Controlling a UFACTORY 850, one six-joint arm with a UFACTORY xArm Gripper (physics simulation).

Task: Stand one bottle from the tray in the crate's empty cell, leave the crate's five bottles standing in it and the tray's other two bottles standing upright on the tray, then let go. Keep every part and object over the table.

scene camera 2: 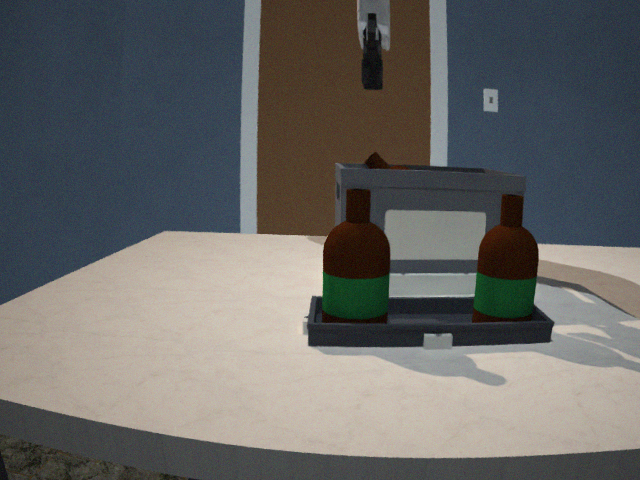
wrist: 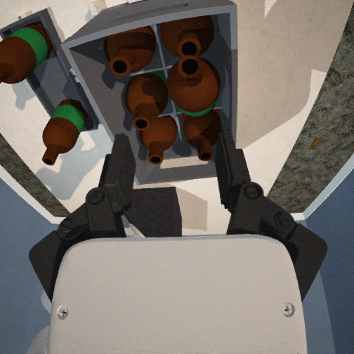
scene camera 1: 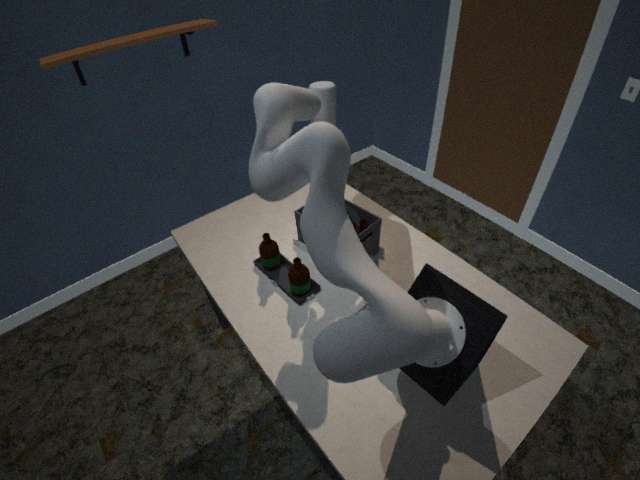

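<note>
The grey crate (scene camera 1: 373,240) (scene camera 2: 429,179) (wrist: 234,100) holds several brown bottles, one in each of its six cells. One bottle (wrist: 194,87) (scene camera 2: 375,159), in the middle cell of the right column in the wrist view, sits higher than its neighbours and leans, its neck above the rim. The others sit lower in their cells. Two bottles with green labels stand upright at the ends of the tray (scene camera 1: 284,279) (scene camera 2: 403,335) (wrist: 52,82): one bottle (scene camera 1: 269,253) (scene camera 2: 356,258) (wrist: 25,52) and another bottle (scene camera 1: 299,279) (scene camera 2: 506,258) (wrist: 64,127). My gripper (wrist: 173,146) (scene camera 2: 372,85) is open and empty, high above the crate.
The tray lies beside the crate on the table (scene camera 1: 222,242) (scene camera 2: 180,320). The arm (scene camera 1: 330,227) rises from the black base plate (scene camera 1: 480,315) and hides part of the crate in scene camera 1. A wall shelf (scene camera 1: 129,41) is at the upper left.
</note>
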